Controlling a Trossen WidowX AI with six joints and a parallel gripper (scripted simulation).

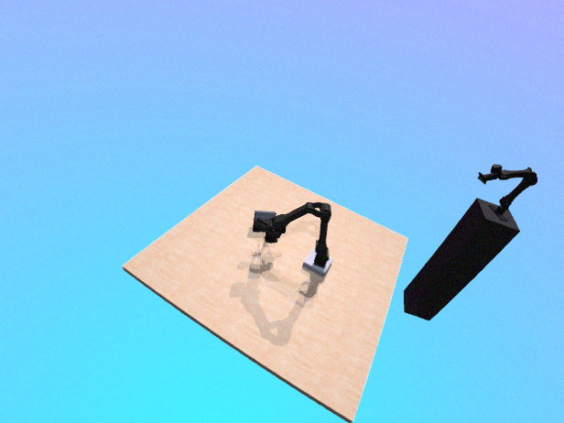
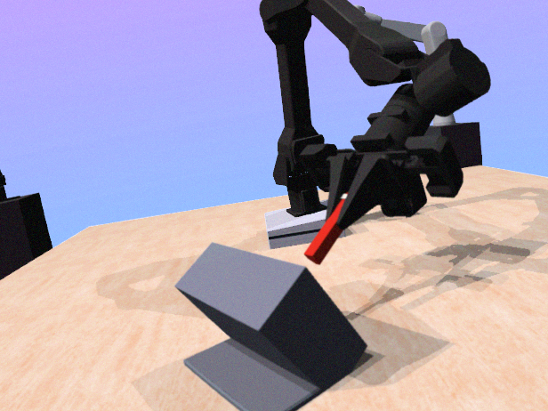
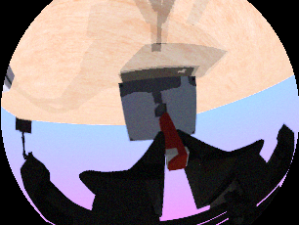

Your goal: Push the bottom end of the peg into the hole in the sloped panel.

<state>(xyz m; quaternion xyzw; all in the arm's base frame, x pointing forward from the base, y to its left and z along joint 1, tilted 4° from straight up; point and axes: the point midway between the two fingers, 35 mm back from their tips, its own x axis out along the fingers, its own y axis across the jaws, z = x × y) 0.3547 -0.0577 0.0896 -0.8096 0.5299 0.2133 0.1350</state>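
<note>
The grey sloped panel lies 4 cm ahead of my gripper tip, 8 cm to the right of it and 6 cm below it. From my gripper tip the other things lie so: red peg 1 cm to the left, 1 cm above.
</note>
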